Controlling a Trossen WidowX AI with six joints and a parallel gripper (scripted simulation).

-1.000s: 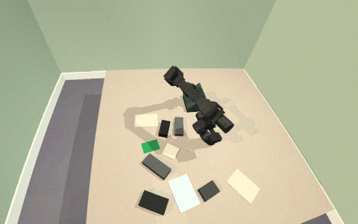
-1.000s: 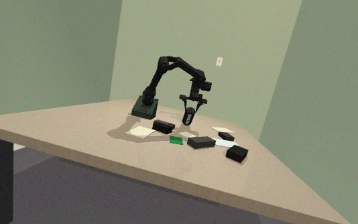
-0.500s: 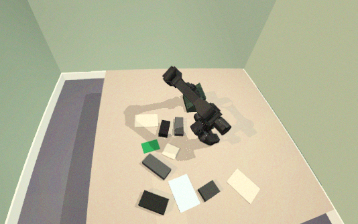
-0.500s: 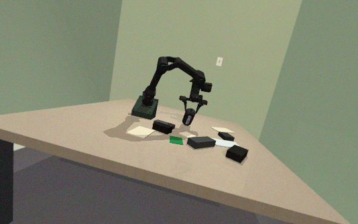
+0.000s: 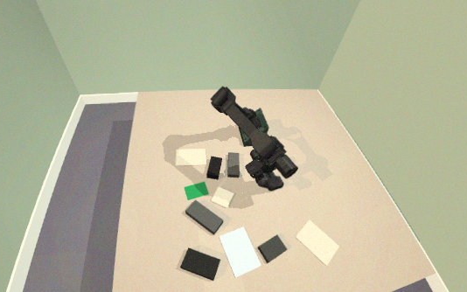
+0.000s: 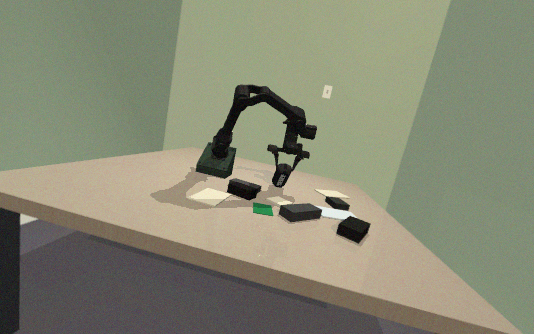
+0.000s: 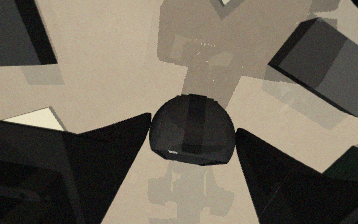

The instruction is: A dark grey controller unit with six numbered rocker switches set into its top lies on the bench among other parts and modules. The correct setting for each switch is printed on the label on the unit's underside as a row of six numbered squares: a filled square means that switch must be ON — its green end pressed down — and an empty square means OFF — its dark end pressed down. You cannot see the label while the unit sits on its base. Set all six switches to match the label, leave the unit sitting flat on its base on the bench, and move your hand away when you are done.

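My gripper tip is now 10 mm short of the cream tile, 160 mm to the left of it and 100 mm above it. From my gripper tip the other things lie so: grey module 150 mm behind, 80 mm to the right, 90 mm below; black block 140 mm behind, 180 mm to the right, 90 mm below; grey block 100 mm ahead, 250 mm to the right, 90 mm below.
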